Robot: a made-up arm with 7 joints.
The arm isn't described. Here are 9 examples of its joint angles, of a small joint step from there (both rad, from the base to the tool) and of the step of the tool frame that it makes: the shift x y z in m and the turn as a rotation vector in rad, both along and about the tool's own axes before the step.
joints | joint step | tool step
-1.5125 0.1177 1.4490 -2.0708 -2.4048 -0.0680 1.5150 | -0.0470 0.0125 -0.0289 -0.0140 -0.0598 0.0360 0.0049 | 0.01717 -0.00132 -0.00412 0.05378 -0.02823 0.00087
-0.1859 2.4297 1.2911 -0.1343 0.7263 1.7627 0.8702 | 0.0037 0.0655 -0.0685 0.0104 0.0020 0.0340 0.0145 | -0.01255 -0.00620 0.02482 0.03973 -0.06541 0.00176
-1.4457 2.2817 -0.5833 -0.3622 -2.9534 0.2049 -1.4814 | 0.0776 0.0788 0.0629 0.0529 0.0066 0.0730 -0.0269 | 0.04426 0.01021 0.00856 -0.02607 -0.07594 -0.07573
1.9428 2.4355 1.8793 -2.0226 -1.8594 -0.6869 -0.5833 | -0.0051 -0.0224 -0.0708 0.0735 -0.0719 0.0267 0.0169 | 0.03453 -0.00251 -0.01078 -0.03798 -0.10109 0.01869
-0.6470 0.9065 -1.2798 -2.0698 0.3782 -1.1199 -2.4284 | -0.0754 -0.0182 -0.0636 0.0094 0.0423 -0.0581 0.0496 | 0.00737 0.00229 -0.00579 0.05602 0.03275 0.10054
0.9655 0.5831 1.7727 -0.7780 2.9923 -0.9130 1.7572 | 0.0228 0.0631 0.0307 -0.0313 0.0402 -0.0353 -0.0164 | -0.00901 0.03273 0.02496 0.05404 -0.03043 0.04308
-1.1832 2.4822 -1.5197 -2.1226 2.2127 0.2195 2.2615 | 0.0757 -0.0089 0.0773 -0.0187 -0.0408 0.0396 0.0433 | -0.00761 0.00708 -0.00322 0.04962 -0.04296 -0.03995
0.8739 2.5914 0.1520 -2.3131 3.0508 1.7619 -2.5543 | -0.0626 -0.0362 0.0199 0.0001 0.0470 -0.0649 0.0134 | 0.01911 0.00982 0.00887 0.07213 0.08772 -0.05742
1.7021 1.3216 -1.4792 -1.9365 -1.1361 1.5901 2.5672 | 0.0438 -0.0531 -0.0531 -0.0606 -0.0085 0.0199 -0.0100 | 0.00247 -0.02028 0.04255 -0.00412 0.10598 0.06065
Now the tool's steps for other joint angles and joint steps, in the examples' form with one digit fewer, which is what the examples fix.
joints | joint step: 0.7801 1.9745 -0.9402 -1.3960 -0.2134 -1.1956 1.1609 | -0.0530 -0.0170 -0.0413 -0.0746 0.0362 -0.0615 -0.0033
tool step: 0.0089 -0.0028 -0.0271 -0.1107 -0.1089 -0.0117
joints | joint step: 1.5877 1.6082 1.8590 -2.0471 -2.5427 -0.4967 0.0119 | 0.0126 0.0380 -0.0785 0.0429 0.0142 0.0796 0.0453
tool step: 0.0150 0.0226 -0.0134 0.0826 0.0276 0.0711
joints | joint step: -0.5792 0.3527 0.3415 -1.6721 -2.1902 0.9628 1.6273 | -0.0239 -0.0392 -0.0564 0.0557 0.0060 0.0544 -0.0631
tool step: 0.0042 -0.0169 0.0255 -0.0139 0.0493 -0.0380
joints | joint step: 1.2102 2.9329 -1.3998 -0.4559 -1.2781 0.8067 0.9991 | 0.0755 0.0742 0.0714 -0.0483 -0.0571 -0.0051 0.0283
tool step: -0.0188 0.0287 -0.0272 0.0972 -0.0033 -0.0073
